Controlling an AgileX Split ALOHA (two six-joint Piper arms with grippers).
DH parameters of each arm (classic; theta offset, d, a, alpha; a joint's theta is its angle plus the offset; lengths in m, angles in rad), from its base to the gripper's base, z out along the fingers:
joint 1: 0 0.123 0 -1.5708
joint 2: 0.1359 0 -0.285 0
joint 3: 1.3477 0 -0.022 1.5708
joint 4: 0 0.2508 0 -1.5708
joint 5: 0 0 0.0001 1.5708
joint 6: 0 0.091 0 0
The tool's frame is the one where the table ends.
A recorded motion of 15 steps. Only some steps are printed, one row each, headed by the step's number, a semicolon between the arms.
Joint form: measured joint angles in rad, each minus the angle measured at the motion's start. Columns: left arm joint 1, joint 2, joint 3, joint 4, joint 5, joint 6; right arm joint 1, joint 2, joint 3, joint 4, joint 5, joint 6.
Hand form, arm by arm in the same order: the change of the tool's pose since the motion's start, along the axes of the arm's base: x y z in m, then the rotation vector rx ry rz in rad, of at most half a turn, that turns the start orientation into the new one. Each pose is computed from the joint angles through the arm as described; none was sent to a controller.
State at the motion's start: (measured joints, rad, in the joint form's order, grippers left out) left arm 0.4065 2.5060 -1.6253 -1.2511 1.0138 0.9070; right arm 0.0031 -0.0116 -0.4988 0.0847 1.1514 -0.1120
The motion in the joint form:
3: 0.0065 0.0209 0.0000 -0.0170 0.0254 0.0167; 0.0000 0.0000 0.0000 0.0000 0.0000 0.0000
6: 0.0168 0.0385 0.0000 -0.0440 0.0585 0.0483; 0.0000 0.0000 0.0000 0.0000 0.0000 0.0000
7: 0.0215 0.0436 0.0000 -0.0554 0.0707 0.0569; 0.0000 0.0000 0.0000 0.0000 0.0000 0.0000
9: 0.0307 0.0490 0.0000 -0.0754 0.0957 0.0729; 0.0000 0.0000 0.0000 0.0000 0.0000 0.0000
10: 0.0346 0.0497 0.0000 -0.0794 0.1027 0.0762; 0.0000 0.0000 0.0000 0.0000 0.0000 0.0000
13: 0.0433 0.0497 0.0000 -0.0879 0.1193 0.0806; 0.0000 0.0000 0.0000 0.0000 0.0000 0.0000
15: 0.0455 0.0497 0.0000 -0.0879 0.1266 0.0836; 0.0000 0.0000 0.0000 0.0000 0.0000 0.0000
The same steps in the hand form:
3: -0.0024 0.0005 -0.0075 -0.0302 0.0033 -0.0073; 0.0000 0.0000 0.0000 0.0000 0.0000 0.0000
6: -0.0047 0.0024 -0.0125 -0.0640 -0.0110 -0.0158; 0.0000 0.0000 0.0000 0.0000 0.0000 0.0000
7: -0.0054 0.0036 -0.0136 -0.0782 -0.0164 -0.0150; 0.0000 0.0000 0.0000 0.0000 0.0000 0.0000
9: -0.0067 0.0060 -0.0136 -0.1037 -0.0307 -0.0152; 0.0000 0.0000 0.0000 0.0000 0.0000 0.0000
10: -0.0073 0.0073 -0.0133 -0.1100 -0.0344 -0.0145; 0.0000 0.0000 0.0000 0.0000 0.0000 0.0000
13: -0.0085 0.0102 -0.0120 -0.1254 -0.0420 -0.0124; 0.0000 0.0000 0.0000 0.0000 0.0000 0.0000
15: -0.0090 0.0107 -0.0116 -0.1295 -0.0448 -0.0164; 0.0000 0.0000 0.0000 0.0000 0.0000 0.0000

